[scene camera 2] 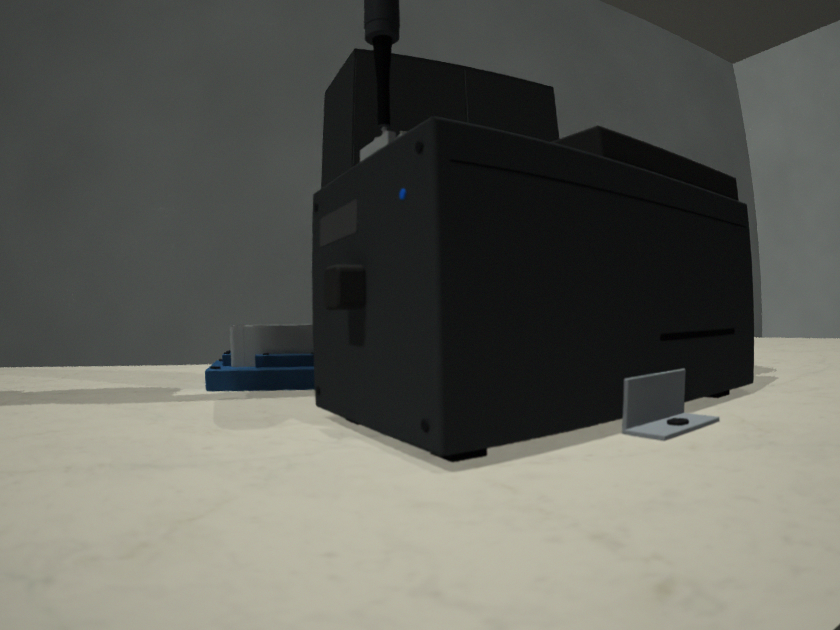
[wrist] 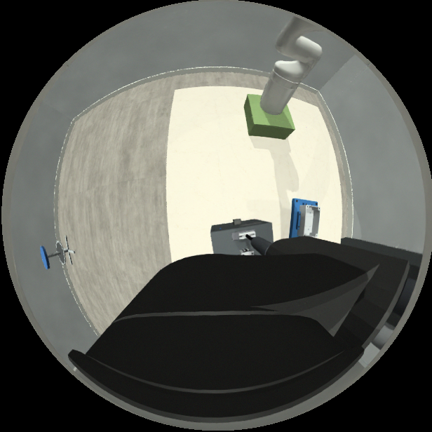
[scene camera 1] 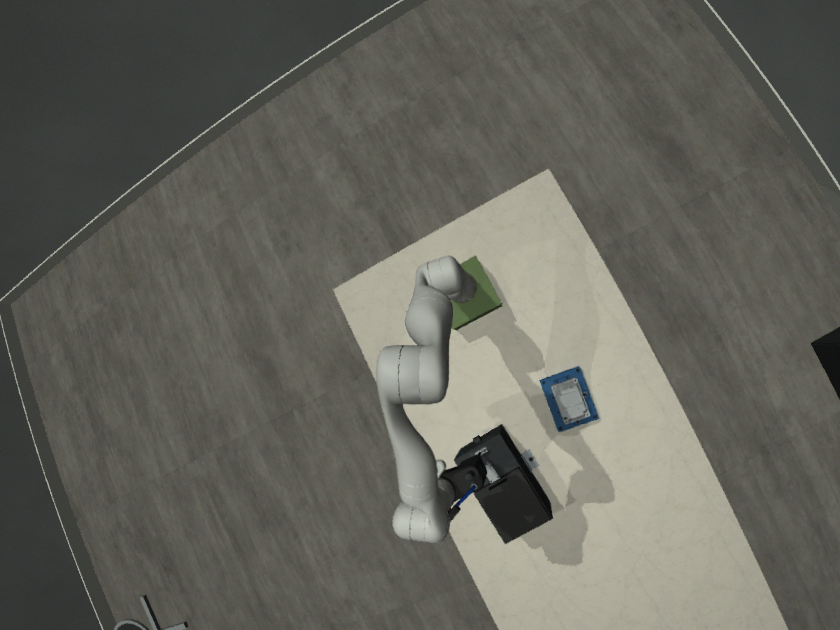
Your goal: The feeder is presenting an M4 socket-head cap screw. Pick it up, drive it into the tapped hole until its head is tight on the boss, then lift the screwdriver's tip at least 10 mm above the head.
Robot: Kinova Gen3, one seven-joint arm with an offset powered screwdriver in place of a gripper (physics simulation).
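Note:
My gripper, a black powered screwdriver point(scene camera 2: 384, 126) point(wrist: 246, 236), points straight down with its tip just above the pale pick-up block point(scene camera 2: 375, 147) on the feeder's top. A tiny light-grey piece shows right under the tip in scene camera 2; whether it is the screw, and whether the tip holds it, is too small to tell. The feeder point(scene camera 1: 513, 503) point(scene camera 2: 583, 291) point(wrist: 226, 243) is a dark box. The grey housing point(scene camera 1: 571, 400) point(scene camera 2: 271, 342) point(wrist: 309, 220) sits on a blue fixture plate point(scene camera 1: 550, 408) point(scene camera 2: 261, 378) point(wrist: 294, 220). I cannot make out the tapped hole.
A green block point(scene camera 1: 480, 291) point(wrist: 270, 128) stands under the arm's base. A small grey angle bracket point(scene camera 2: 654, 400) point(scene camera 1: 529, 459) is beside the feeder. A dark box point(scene camera 2: 502, 94) rises behind the feeder's top. The pale table top point(scene camera 1: 542, 223) carries feeder and fixture.

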